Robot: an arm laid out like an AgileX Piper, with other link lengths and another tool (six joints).
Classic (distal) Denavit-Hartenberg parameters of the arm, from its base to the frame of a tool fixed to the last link. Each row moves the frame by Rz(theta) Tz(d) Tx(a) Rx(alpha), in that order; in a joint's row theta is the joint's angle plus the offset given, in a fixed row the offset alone. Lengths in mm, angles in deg.
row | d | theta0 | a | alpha
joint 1 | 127.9 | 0 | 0 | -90
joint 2 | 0 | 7.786 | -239.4 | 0
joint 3 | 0 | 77.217 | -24.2 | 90
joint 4 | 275.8 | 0 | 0 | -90
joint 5 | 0 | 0 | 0 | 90
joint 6 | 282.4 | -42.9 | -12.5 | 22.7
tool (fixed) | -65.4 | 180 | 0 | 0
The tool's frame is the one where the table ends.
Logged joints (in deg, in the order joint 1, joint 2, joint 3, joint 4, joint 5, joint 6), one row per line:
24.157 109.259 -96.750 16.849 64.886 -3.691
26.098 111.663 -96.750 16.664 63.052 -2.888
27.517 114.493 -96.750 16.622 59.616 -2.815
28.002 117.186 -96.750 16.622 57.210 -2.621
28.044 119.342 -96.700 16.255 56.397 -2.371
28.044 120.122 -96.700 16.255 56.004 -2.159
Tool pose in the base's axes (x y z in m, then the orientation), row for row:
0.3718 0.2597 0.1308 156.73 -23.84 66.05
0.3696 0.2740 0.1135 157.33 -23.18 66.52
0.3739 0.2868 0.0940 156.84 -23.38 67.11
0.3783 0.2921 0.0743 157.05 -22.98 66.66
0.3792 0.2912 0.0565 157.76 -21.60 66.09
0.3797 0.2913 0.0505 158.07 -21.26 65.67
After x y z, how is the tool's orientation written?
As angles about the fixed x, y, z axes (roll, pitch, yaw), in degrees.
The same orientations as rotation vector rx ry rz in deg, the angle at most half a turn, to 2 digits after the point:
143.71 84.77 48.21
143.66 86.00 47.08
143.06 86.39 47.70
143.32 86.00 46.99
143.67 85.97 44.69
144.01 85.68 44.00

